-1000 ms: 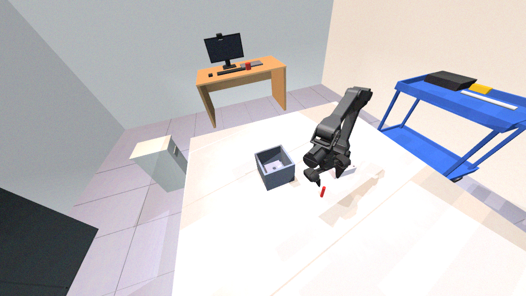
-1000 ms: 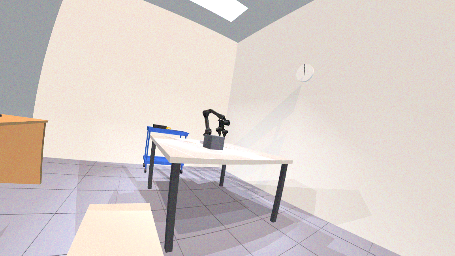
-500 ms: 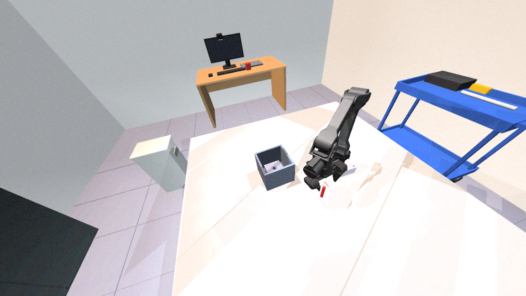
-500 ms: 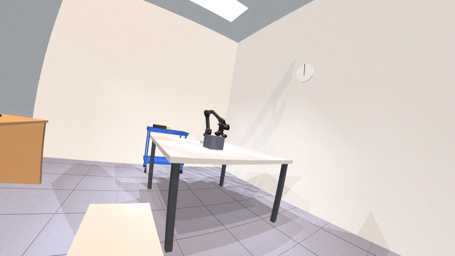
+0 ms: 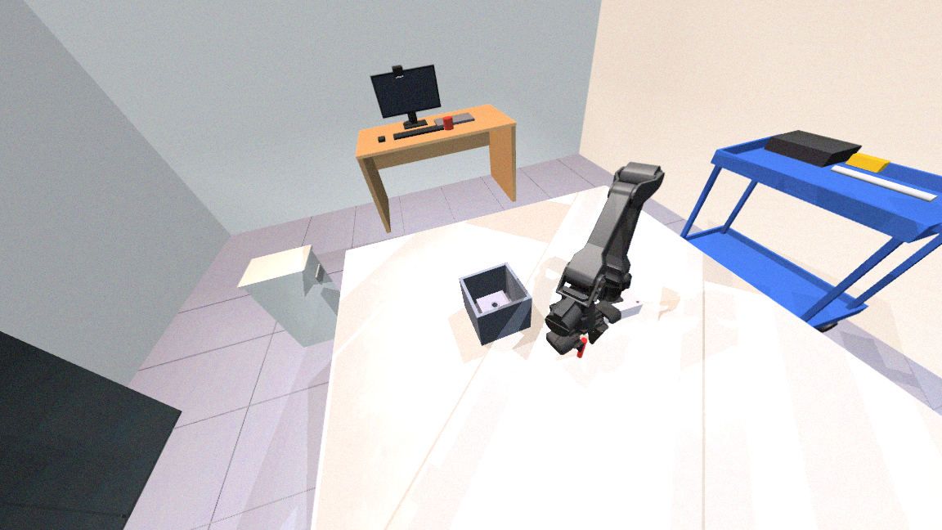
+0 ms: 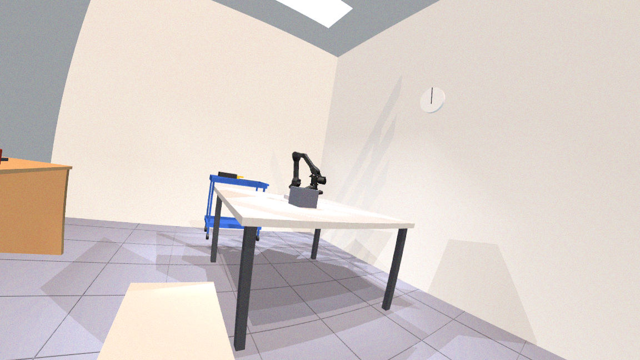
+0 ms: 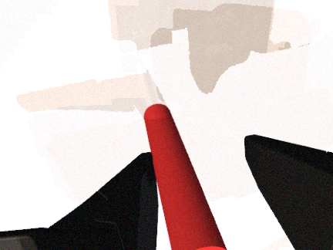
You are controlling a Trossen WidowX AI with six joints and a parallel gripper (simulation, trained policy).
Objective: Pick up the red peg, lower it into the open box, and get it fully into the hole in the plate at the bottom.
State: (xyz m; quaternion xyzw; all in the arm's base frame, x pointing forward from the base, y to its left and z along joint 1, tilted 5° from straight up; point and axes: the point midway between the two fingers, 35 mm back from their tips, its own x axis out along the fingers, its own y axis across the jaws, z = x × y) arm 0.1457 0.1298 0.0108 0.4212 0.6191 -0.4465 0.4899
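Now: gripper tip 10 mm short of the red peg. From my gripper tip the other things lie so: plate: 200 mm ahead, 190 mm to the right, 10 mm above.
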